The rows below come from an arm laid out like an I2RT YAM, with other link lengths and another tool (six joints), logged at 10 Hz.
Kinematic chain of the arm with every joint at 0, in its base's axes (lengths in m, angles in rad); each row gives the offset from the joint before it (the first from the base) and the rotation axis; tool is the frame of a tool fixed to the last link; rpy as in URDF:
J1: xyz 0 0 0.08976 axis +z
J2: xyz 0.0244 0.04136 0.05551 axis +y
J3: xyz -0.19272 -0.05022 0 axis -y
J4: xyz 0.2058 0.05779 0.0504 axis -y
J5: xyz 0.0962 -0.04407 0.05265 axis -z
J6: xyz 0.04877 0 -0.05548 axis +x
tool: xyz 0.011 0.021 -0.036 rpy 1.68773 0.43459 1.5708
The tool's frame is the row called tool.
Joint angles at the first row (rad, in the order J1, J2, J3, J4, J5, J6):
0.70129, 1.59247, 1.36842, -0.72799, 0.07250, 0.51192
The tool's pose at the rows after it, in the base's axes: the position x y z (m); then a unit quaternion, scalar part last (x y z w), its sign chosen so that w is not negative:
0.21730 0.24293 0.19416 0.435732 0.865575 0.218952 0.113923
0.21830 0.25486 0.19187 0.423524 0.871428 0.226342 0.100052
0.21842 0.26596 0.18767 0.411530 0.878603 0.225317 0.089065
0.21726 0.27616 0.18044 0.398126 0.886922 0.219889 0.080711
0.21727 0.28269 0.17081 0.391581 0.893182 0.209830 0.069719
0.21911 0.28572 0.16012 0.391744 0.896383 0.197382 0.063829
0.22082 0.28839 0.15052 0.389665 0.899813 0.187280 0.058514
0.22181 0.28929 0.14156 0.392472 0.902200 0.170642 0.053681
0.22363 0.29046 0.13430 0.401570 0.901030 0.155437 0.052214
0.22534 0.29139 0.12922 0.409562 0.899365 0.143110 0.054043
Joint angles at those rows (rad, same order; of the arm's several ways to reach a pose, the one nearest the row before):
0.72675, 1.65600, 1.41548, -0.71690, 0.05734, 0.50471
0.74635, 1.70590, 1.45486, -0.70337, 0.02977, 0.50655
0.76719, 1.76065, 1.49925, -0.70334, 0.01338, 0.50471
0.78935, 1.81431, 1.53390, -0.70084, 0.00388, 0.49782
0.80035, 1.86621, 1.55956, -0.70178, -0.00869, 0.49548
0.80222, 1.91089, 1.57407, -0.69967, -0.01075, 0.49547
0.80352, 1.95185, 1.58859, -0.69634, -0.01496, 0.49107
0.80371, 1.99126, 1.60849, -0.71202, -0.01153, 0.49322
0.80351, 2.02773, 1.63218, -0.72928, 0.00076, 0.50751
0.80379, 2.05587, 1.65406, -0.74539, 0.01652, 0.51990

